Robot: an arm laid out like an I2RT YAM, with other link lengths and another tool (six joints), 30 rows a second.
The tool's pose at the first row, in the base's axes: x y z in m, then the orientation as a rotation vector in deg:
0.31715 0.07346 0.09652 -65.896 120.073 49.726
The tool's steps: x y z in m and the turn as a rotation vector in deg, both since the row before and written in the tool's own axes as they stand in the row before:
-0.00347 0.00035 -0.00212 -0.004 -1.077 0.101
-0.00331 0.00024 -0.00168 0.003 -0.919 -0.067
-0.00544 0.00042 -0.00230 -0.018 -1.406 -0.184
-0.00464 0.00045 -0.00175 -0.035 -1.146 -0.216
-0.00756 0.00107 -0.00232 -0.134 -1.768 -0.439
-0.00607 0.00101 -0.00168 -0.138 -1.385 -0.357
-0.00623 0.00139 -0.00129 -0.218 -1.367 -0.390
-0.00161 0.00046 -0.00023 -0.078 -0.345 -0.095
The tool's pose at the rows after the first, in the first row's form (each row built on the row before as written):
0.31803 0.07367 0.10050 -65.091 119.279 50.209
0.31899 0.07403 0.10408 -64.546 118.488 50.536
0.32060 0.07491 0.10971 -63.802 117.212 51.014
0.32188 0.07576 0.11445 -63.267 116.118 51.386
0.32370 0.07757 0.12201 -62.580 114.335 51.981
0.32496 0.07907 0.12808 -62.069 112.920 52.464
0.32596 0.08098 0.13422 -61.641 111.475 52.998
0.32613 0.08157 0.13580 -61.542 111.106 53.157

